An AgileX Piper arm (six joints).
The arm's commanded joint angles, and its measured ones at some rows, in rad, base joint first. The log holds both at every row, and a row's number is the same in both.
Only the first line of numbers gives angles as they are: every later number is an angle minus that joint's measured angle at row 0.
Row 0, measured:
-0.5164 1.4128 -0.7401 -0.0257 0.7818 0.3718
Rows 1 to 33, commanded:
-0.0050 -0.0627 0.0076 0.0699 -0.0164 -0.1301
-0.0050 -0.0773 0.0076 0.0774 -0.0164 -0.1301
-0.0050 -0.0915 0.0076 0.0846 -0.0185 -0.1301
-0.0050 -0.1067 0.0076 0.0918 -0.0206 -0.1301
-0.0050 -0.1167 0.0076 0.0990 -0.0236 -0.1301
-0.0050 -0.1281 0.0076 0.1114 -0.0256 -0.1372
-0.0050 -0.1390 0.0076 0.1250 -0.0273 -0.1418
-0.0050 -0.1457 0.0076 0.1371 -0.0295 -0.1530
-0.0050 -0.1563 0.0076 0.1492 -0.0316 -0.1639
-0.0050 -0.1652 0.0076 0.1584 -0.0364 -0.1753
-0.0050 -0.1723 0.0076 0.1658 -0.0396 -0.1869
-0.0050 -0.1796 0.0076 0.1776 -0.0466 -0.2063
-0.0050 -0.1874 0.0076 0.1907 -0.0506 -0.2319
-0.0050 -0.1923 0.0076 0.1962 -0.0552 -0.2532
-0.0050 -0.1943 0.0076 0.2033 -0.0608 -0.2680
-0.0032 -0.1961 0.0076 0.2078 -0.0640 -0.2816
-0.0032 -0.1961 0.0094 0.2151 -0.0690 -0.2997
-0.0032 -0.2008 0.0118 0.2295 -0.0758 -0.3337
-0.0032 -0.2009 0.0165 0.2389 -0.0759 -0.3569
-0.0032 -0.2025 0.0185 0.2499 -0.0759 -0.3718
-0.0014 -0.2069 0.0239 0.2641 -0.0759 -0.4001
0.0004 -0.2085 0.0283 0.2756 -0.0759 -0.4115
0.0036 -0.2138 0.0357 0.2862 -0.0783 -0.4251
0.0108 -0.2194 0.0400 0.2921 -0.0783 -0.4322
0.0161 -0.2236 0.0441 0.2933 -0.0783 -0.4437
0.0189 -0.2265 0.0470 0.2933 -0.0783 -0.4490
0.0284 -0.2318 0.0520 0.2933 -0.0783 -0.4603
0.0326 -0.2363 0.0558 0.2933 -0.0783 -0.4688
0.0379 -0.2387 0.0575 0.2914 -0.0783 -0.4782
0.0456 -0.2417 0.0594 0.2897 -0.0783 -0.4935
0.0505 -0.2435 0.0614 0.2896 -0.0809 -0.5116
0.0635 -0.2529 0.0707 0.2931 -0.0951 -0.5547
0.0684 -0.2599 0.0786 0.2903 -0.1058 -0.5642
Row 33, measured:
0.0470 -0.2364 0.0575 0.2888 -0.0760 -0.4950
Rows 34 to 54, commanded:
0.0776 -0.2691 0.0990 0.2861 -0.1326 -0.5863
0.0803 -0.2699 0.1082 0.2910 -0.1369 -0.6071
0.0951 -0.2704 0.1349 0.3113 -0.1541 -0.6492
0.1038 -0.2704 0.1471 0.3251 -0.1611 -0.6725
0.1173 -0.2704 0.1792 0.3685 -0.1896 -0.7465
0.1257 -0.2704 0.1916 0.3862 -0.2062 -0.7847
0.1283 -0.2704 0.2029 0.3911 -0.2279 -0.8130
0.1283 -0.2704 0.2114 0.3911 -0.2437 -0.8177
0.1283 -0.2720 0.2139 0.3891 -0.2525 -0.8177
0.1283 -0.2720 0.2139 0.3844 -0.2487 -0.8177
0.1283 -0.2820 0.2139 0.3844 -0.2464 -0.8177
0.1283 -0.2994 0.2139 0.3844 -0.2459 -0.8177
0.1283 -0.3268 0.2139 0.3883 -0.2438 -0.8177
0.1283 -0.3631 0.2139 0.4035 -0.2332 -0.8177
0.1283 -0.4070 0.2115 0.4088 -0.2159 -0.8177
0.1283 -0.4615 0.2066 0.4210 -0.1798 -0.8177
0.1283 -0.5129 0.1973 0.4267 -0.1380 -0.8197
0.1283 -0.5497 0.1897 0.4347 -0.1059 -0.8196
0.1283 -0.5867 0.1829 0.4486 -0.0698 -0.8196
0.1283 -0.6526 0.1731 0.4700 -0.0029 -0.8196
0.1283 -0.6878 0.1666 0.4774 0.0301 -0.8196
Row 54, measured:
0.1268 -0.5637 0.1897 0.4395 -0.0961 -0.8101
